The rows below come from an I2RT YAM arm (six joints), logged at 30 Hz.
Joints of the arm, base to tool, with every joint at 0 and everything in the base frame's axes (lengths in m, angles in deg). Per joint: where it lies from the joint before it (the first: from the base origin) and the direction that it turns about. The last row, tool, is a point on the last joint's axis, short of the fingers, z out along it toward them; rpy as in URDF.
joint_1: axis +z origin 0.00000 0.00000 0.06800
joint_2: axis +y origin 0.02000 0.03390 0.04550
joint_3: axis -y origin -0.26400 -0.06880 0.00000
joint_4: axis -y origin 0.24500 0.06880 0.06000
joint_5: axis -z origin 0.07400 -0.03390 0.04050
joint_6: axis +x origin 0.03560 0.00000 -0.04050
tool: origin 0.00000 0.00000 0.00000 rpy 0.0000 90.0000 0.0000
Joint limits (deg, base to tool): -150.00..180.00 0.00..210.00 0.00..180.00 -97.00..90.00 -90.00..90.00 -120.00..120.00
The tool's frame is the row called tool.
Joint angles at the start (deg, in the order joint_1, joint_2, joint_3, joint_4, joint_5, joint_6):
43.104 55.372 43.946 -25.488 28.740 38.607
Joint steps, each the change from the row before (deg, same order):
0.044 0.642 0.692 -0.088 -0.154 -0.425
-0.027 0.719 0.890 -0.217 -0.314 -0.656
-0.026 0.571 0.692 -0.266 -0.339 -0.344
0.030 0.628 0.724 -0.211 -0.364 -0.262
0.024 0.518 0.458 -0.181 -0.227 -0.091
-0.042 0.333 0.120 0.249 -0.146 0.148
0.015 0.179 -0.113 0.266 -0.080 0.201
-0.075 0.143 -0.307 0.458 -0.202 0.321
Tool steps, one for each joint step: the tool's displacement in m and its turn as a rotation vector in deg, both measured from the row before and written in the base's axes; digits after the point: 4 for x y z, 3 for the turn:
0.0016 0.0018 0.0018 -0.315 0.036 0.391
0.0020 0.0019 0.0025 -0.443 0.075 0.571
0.0015 0.0015 0.0017 -0.237 0.198 0.427
0.0015 0.0019 0.0017 -0.136 0.197 0.460
0.0012 0.0014 0.0006 -0.140 0.257 0.253
0.0011 0.0009 -0.0001 0.212 0.056 -0.006
0.0005 0.0006 -0.0009 0.184 0.082 -0.030
0.0006 0.0003 -0.0017 0.361 0.127 -0.089

